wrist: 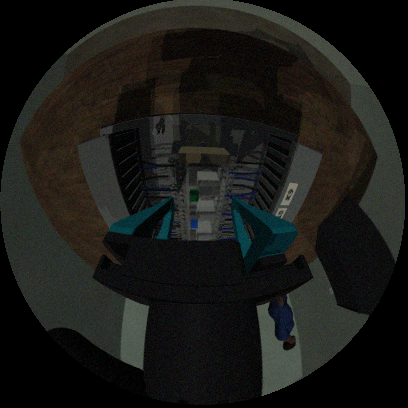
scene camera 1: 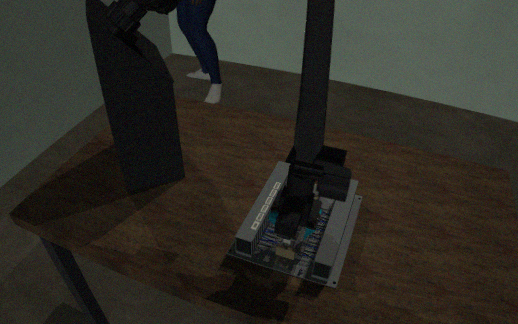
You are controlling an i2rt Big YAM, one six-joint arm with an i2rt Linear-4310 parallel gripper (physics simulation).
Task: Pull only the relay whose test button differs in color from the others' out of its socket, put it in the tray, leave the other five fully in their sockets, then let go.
Note:
The pictures show: the gripper and a tan block.

